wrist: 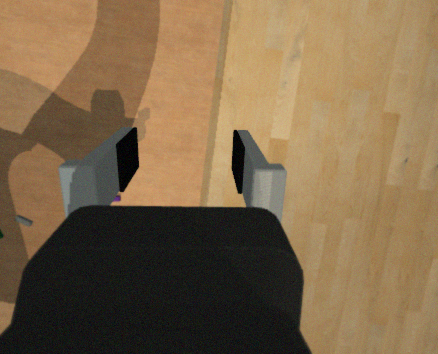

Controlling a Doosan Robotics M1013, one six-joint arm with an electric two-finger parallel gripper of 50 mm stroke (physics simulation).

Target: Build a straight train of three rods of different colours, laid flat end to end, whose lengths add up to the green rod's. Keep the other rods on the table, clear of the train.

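Frame: origin at the arm's base, x down, y back, z left, level; metres.
Seen in the pictures: gripper, between the fingertips: (185,148).
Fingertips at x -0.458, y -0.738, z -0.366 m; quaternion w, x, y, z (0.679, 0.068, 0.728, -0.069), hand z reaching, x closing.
Pixels of each thing's top centre, then the offset from my fingertips to it. "spot": a spot on its surface instead. Level surfaces: height alone.
- grey rod, centre of its top: (22,221) dz +0.317, dx +0.483, dy +0.184 m
- green rod, a spot on its surface: (1,233) spot: dz +0.362, dx +0.490, dy +0.210 m
- purple rod, centre of its top: (104,199) dz +0.158, dx +0.483, dy +0.139 m
- brown table top, height of its surface: dx +0.493 m
My gripper (185,148) is open, with nothing between its fingers, high above the table's edge. A grey rod (24,220) lies at the lower left of the wrist view, left of the gripper. A small part of the green rod (1,233) shows at the left border; the rest of it is out of view. A bit of a purple rod (117,198) shows just below the left finger; the gripper's dark body may hide the rest. Other rods do not show, and no train can be made out.
The brown table top (187,75) fills the left part of the view, with the arm's shadow over it. Its edge runs top to bottom through the middle. The pale wooden floor (350,200) lies to the right.
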